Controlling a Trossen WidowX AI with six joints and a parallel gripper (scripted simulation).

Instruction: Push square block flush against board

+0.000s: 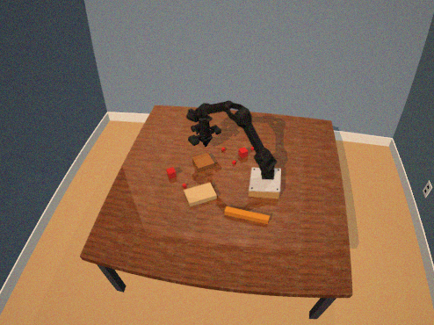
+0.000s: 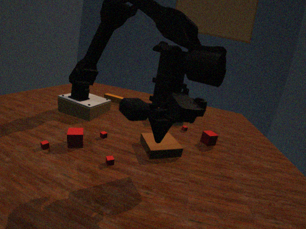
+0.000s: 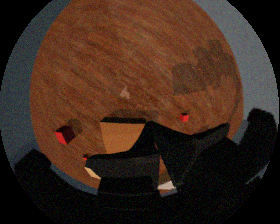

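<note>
The brown square block is 80 mm to the left of my gripper tip and 50 mm below it. Round my gripper tip: pale tan flat board (30 mm behind, 320 mm to the left, 50 mm below); long orange board (290 mm behind, 420 mm to the left, 50 mm below).
</note>
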